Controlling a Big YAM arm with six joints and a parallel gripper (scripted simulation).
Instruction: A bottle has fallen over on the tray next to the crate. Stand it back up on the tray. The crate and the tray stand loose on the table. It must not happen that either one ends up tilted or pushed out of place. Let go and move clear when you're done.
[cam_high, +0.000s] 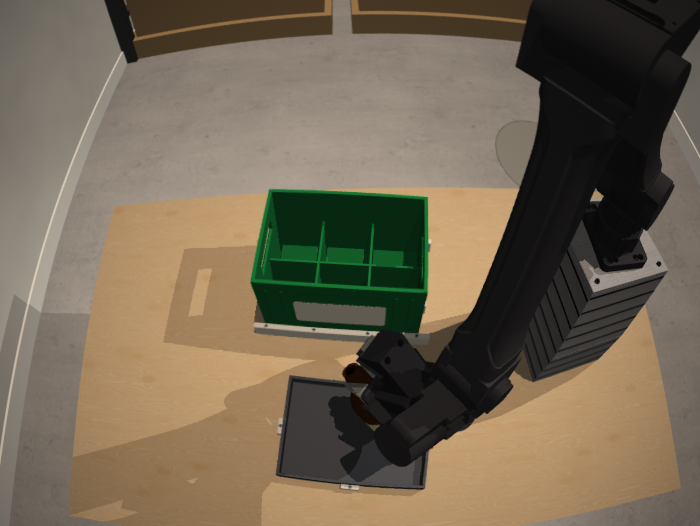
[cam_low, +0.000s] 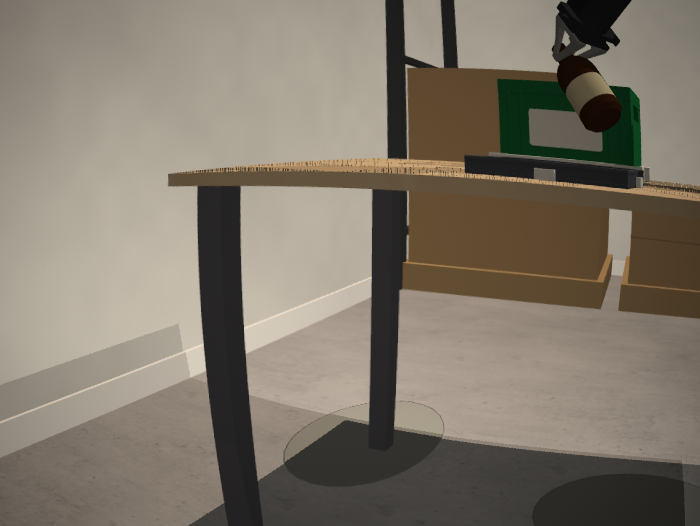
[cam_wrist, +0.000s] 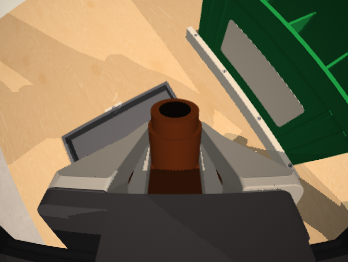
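Right now my hand is 4 cm above the brown bottle, 3 cm past it and 2 cm to the right of it. Round my hand: dark tray 19 cm below, 4 cm to the left, 1 cm ahead; green crate 25 cm to the right, 11 cm below.
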